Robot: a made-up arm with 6 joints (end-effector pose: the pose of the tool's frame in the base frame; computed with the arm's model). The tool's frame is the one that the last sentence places. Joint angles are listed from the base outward.
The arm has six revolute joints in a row. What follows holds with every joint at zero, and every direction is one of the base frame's.
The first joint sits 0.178 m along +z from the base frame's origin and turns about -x.
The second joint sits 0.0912 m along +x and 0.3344 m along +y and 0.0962 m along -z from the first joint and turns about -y.
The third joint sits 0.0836 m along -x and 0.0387 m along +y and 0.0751 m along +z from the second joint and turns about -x.
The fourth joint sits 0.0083 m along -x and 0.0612 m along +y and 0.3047 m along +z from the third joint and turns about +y.
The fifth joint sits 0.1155 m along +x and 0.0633 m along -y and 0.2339 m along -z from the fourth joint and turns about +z.
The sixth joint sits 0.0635 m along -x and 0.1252 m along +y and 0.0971 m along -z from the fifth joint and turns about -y.
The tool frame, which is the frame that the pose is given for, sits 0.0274 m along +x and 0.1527 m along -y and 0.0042 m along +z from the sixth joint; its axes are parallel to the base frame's.
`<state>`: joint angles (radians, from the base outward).
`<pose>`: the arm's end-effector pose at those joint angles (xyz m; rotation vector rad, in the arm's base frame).
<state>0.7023 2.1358 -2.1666 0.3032 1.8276 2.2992</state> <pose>0.0769 0.2548 -0.2209 -2.0528 -0.9517 -0.7396</pose>
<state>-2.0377 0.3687 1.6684 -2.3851 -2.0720 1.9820</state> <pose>0.1381 -0.3094 1.1187 0.0072 0.7348 2.1024</pose>
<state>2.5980 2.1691 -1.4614 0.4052 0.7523 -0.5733</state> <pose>0.1462 -0.4701 0.1450 1.2145 -1.6164 -2.0073</pose>
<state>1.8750 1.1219 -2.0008 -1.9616 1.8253 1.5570</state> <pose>0.3417 -0.0360 0.3124 -0.7891 1.6763 -1.5385</pose>
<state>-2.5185 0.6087 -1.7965 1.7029 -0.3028 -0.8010</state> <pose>-0.2721 0.1250 0.5243 1.2104 -1.3538 2.2172</pose>
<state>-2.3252 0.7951 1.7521 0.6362 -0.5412 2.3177</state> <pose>-0.1240 -0.1001 0.6394 -0.6990 -0.9258 -0.8397</pose>
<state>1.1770 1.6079 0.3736 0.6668 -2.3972 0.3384</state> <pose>0.0607 -0.1094 -0.3074 0.3515 -2.0124 -1.7336</pose>
